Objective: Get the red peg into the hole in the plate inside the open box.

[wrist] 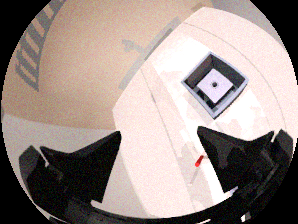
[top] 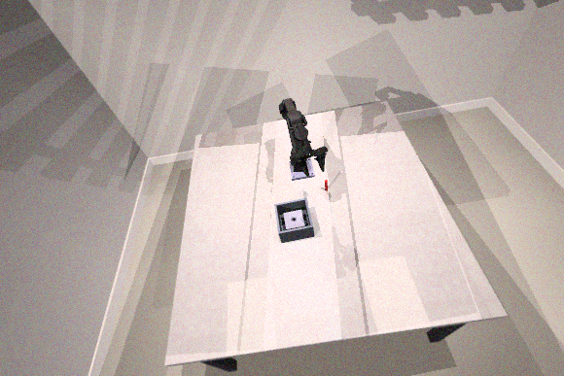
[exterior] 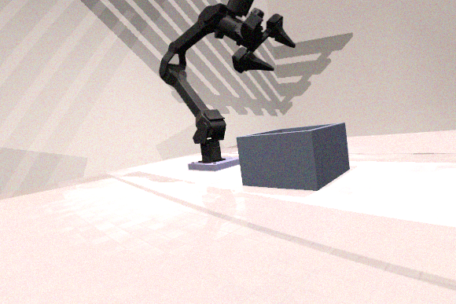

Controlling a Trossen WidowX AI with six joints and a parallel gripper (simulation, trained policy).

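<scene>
The red peg lies 110 mm behind my gripper tip, 40 mm to the left of it and 240 mm below it. Also, from my gripper tip: blue-grey box 90 mm ahead, 120 mm to the right, 250 mm below.
</scene>
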